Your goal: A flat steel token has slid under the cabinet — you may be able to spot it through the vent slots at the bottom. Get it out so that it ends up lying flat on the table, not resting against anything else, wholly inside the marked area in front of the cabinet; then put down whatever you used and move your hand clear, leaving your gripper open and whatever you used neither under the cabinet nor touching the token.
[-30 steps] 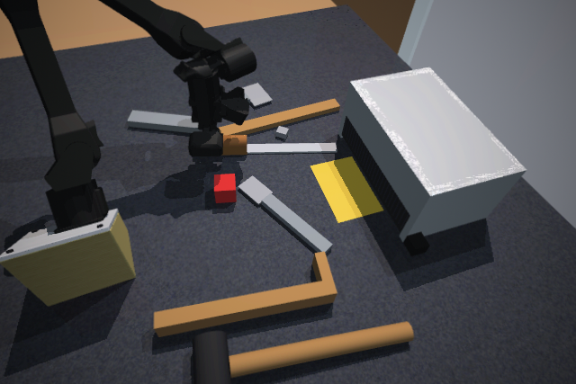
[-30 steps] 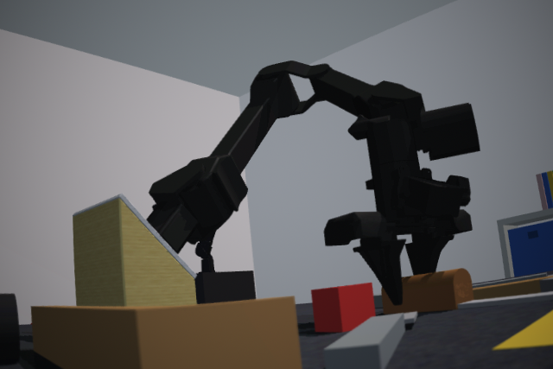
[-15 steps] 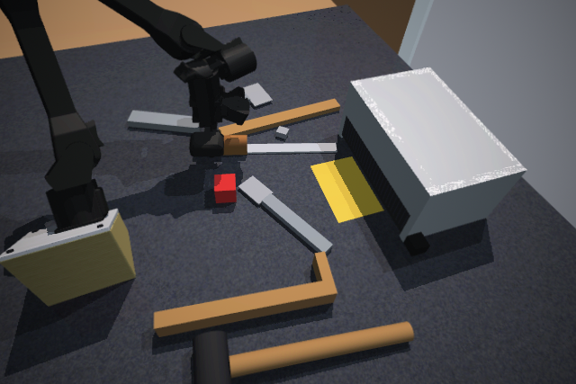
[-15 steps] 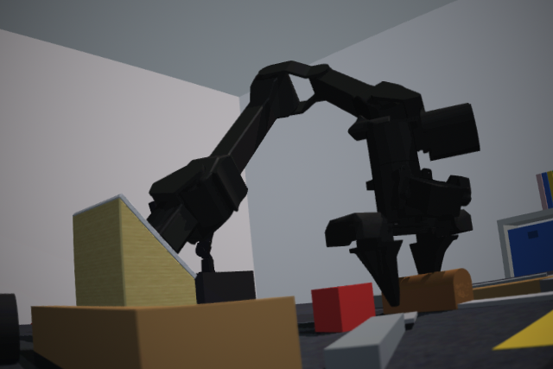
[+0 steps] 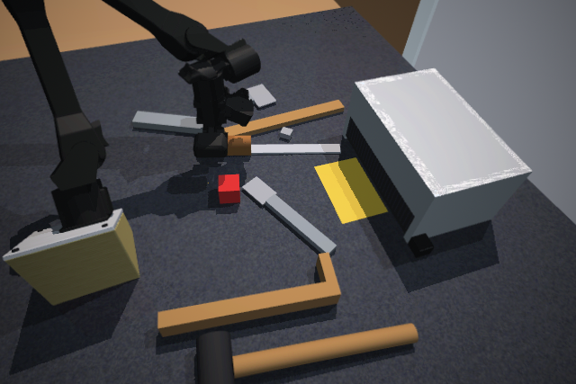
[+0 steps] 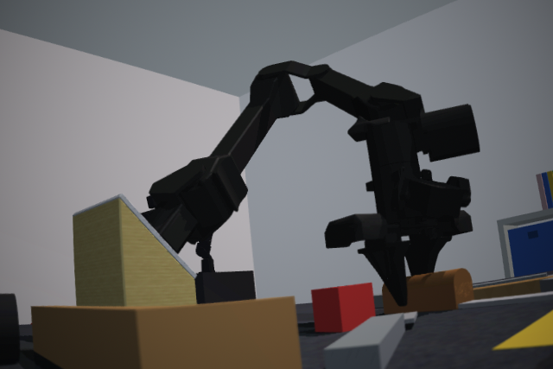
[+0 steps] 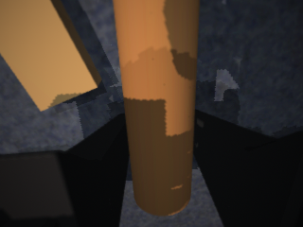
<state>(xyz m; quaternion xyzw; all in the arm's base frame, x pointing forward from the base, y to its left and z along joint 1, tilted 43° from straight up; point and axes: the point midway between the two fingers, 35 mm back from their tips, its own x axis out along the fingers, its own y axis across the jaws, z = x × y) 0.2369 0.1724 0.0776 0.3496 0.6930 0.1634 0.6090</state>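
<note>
Now: the small grey cube 160 mm ahead of my gripper tip. Also, from my gripper tip: grey t-shaped tool (130 mm to the left, 110 mm ahead); then grey bar (110 mm to the left, 80 mm behind); then red cube (130 mm to the right, 10 mm above).
</note>
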